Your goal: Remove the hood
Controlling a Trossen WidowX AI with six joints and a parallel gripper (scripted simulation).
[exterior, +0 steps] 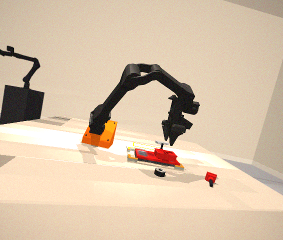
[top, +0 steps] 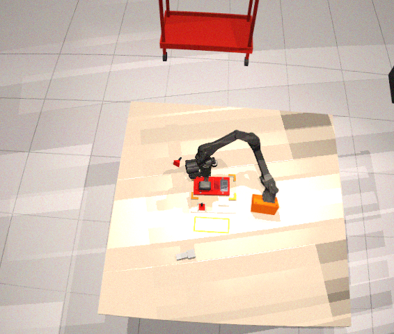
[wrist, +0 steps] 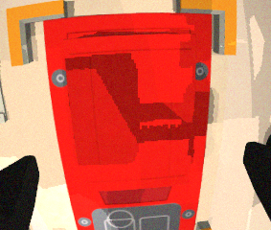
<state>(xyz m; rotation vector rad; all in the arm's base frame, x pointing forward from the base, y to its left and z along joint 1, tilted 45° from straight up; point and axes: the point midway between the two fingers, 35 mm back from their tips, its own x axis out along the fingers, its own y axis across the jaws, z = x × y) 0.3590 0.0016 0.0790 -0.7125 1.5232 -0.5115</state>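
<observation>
Now: the hood 50 mm below my gripper tip. Also, from my gripper tip: white piece (400 mm to the left, 90 mm below, 30 mm ahead); then black wheel (150 mm to the right, 90 mm below, 30 mm behind).
</observation>
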